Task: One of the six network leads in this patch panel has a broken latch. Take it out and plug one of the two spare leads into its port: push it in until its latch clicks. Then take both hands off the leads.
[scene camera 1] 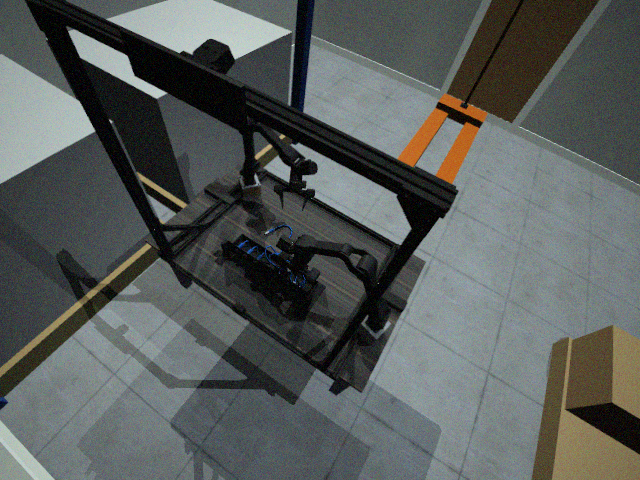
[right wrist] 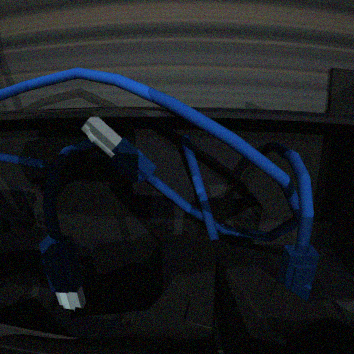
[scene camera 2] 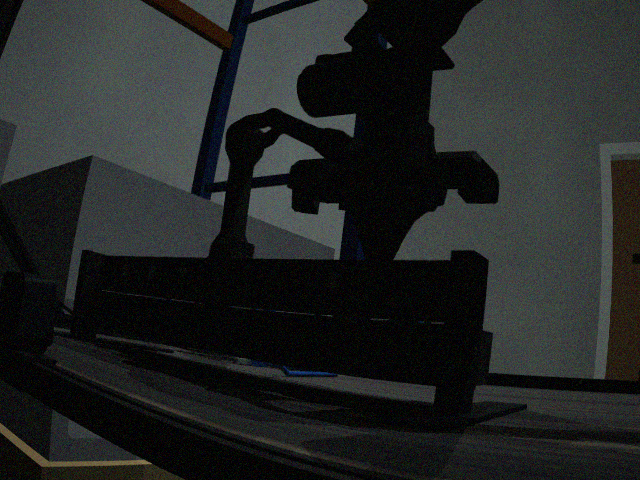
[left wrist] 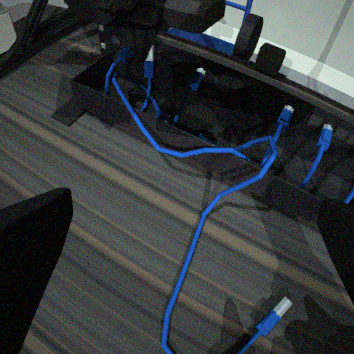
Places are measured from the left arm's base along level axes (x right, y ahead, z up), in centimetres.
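Pixels of known places: left gripper, fingertip midpoint: (scene camera 1: 292, 209) (scene camera 2: 348, 213) (left wrist: 200, 206); right gripper, fingertip midpoint: (scene camera 1: 296, 274) (right wrist: 209, 250) (left wrist: 140, 60); left arm's base at its link origin: (scene camera 1: 249, 180); right arm's base at its link origin: (scene camera 1: 375, 322).
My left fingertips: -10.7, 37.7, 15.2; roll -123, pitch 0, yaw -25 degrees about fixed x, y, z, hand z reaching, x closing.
For each thing: its top centre in the pictures, then the offset to it from my left fingertips, as dx, dy, dz. "spot": a spot on its surface instead. Level surfaces: height alone.
- black patch panel at its top centre: (scene camera 2: 246, 262) (left wrist: 241, 83) (scene camera 1: 270, 262) +16.1, +17.3, -11.3
- dark wooden table at its surface level: dz -22.1
- blue plug at a spot on its surface: (right wrist: 300, 267) spot: +5.6, +30.3, -12.7
- spare lead at a spot on its surface: (left wrist: 275, 316) spot: +9.2, -6.0, -20.9
- table's raised rim at a spot on its surface: (scene camera 1: 237, 310) spot: +35.0, +31.2, -18.9
The black patch panel (scene camera 1: 242, 259) (scene camera 2: 294, 305) (left wrist: 95, 102) lies on the dark wooden table (scene camera 1: 347, 286), with several blue leads (left wrist: 281, 123) (right wrist: 197, 182) in it. In the right wrist view, two plugs with grey tips (right wrist: 100, 135) (right wrist: 70, 298) point out of the panel, and another blue plug (right wrist: 300, 267) sits at the right. A spare lead (scene camera 1: 277, 230) (left wrist: 275, 316) lies on the table beside the panel, and its cable (left wrist: 189, 253) runs back to the panel. My left gripper (scene camera 1: 292, 197) (left wrist: 200, 206) is open and empty above the table behind the panel. My right gripper (scene camera 1: 296, 272) is shut and empty, low over the panel's right part.
A black gantry frame (scene camera 1: 347, 152) spans the table. The table's raised rim (scene camera 1: 237, 310) runs round its edge. A blue post (scene camera 1: 301, 52) (scene camera 2: 218, 105) stands behind the table. Scene camera 2 shows both arms only as dark outlines behind the panel.
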